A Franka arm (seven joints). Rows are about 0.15 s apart.
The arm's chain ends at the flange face. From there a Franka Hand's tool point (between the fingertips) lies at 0.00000 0.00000 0.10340 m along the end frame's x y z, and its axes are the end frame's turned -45 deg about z.
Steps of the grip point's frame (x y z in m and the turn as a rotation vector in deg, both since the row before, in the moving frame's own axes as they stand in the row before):
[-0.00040 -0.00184 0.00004 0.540 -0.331 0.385]
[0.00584 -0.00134 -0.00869 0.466 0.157 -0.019]
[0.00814 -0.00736 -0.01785 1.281 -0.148 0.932]
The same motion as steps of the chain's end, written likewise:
[-0.00047 -0.00075 0.00005 0.148 -0.616 0.385]
[0.00358 -0.00428 -0.00869 0.441 -0.218 -0.019]
[0.00236 -0.00950 -0.01782 0.801 -1.010 0.932]

